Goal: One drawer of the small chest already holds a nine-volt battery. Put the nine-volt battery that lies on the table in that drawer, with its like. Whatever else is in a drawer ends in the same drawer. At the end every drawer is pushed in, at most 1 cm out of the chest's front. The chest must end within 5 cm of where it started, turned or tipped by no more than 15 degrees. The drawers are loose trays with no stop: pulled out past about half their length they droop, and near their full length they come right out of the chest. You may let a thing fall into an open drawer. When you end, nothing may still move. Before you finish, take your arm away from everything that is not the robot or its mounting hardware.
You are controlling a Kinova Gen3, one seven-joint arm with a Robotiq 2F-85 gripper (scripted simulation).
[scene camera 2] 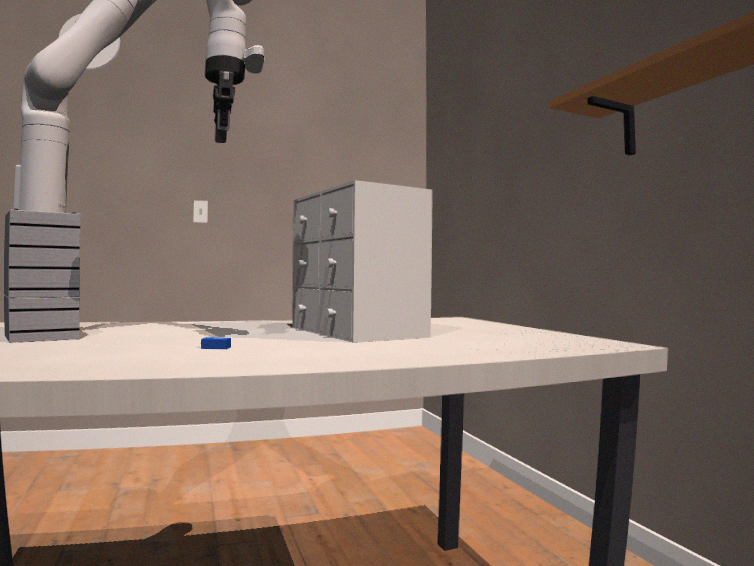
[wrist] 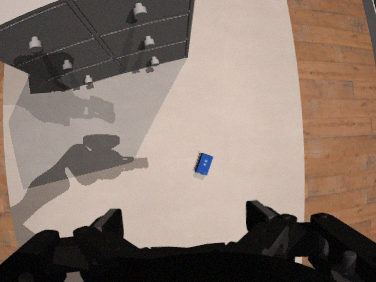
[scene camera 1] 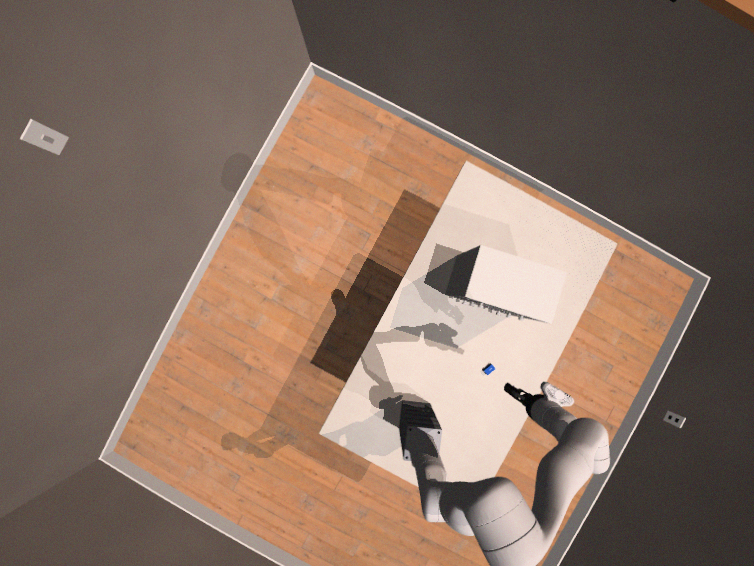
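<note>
A small grey chest (scene camera 2: 392,225) can be seen in the scene, and scene camera 1 (scene camera 1: 484,274) shows the chest too. There is a drawer (scene camera 2: 338,303), with another drawer (scene camera 2: 306,299) and a further drawer (scene camera 2: 337,270) also visible. The gripper (scene camera 2: 221,136) is visible as well, and it appears again in the wrist view (wrist: 184,219).
</note>
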